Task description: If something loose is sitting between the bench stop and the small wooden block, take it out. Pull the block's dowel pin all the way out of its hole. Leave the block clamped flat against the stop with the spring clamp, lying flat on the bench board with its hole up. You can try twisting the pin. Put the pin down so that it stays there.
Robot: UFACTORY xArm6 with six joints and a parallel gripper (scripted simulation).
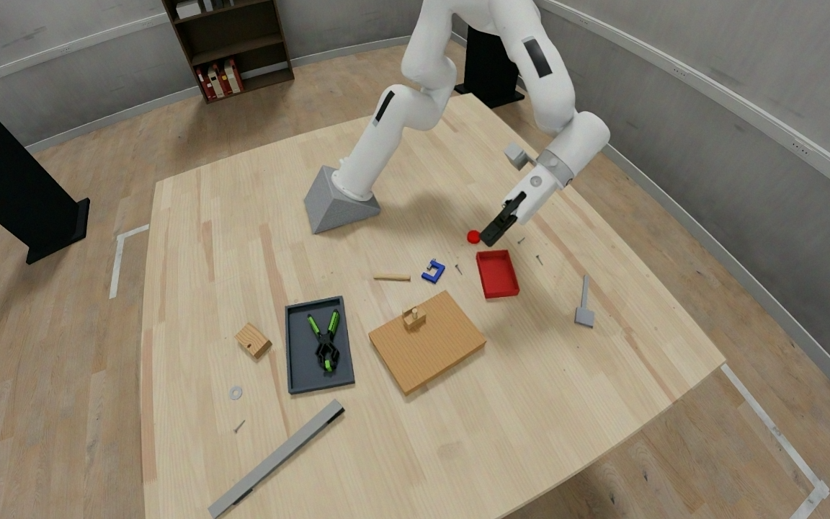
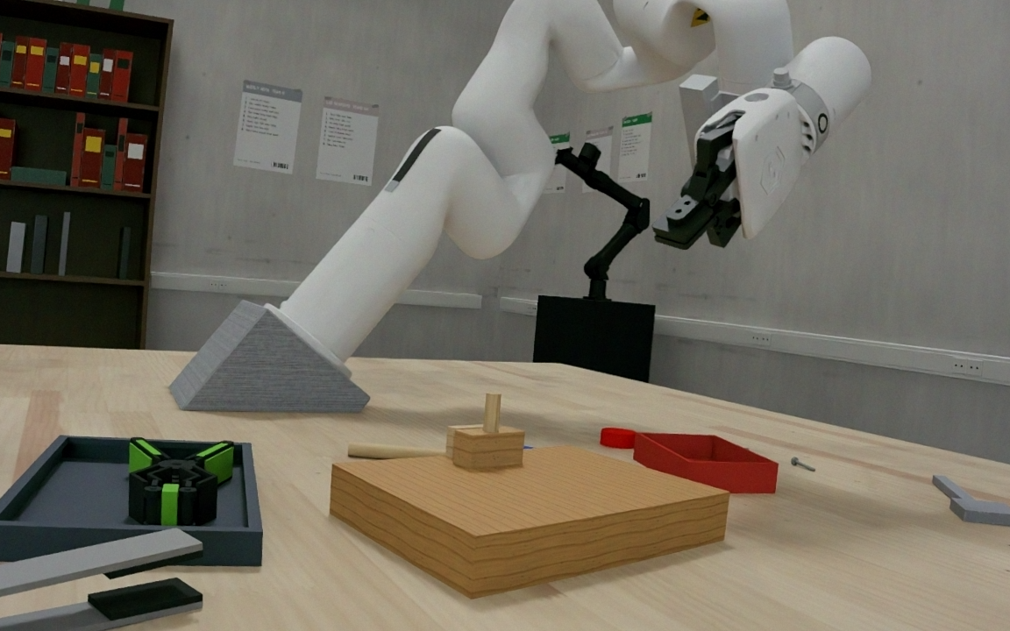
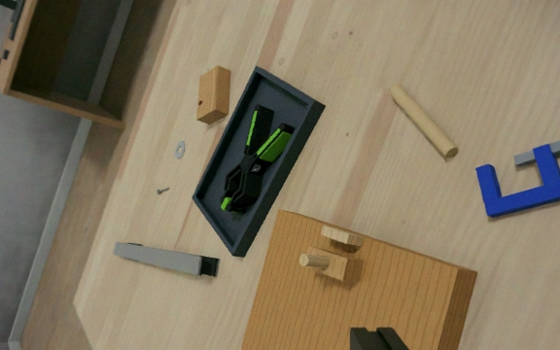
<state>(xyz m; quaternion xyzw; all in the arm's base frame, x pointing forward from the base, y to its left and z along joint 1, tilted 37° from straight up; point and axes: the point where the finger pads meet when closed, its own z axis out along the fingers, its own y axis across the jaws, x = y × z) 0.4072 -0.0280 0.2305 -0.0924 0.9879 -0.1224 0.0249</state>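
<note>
Right now my hand is 170 mm to the left of the dowel pin and 150 mm above it. From my hand the other things lie so: red tray (200 mm below, 70 mm to the left, 10 mm behind); then blue l-shaped piece (200 mm below, 100 mm behind, 50 mm to the right); then small wooden block (170 mm to the right, 170 mm below).
</note>
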